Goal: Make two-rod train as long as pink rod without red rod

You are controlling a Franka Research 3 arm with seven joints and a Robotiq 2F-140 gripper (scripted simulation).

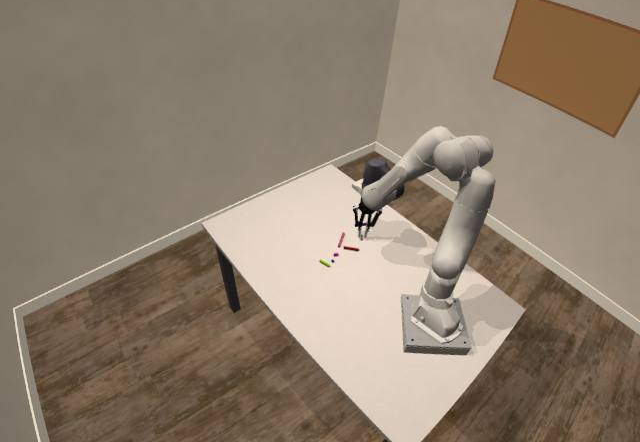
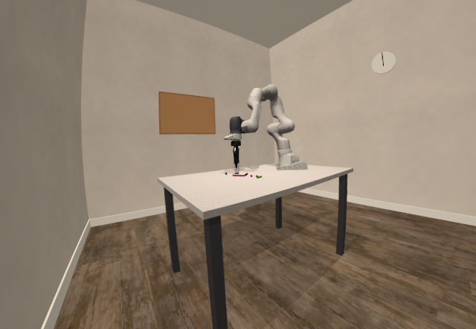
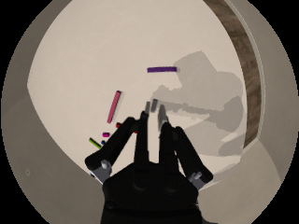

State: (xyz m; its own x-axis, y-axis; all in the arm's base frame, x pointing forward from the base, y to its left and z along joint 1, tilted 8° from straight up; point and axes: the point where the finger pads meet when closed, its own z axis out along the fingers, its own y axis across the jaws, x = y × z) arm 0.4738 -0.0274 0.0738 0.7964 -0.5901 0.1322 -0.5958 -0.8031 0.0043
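Now: hand 5 cm above the grey rod. From my hand the other things lie so: red rod (3 cm behind, 8 cm to the left, 5 cm below); then pink rod (4 cm ahead, 9 cm to the left, 5 cm below); then purple rod (7 cm ahead, 5 cm to the right, 5 cm below).
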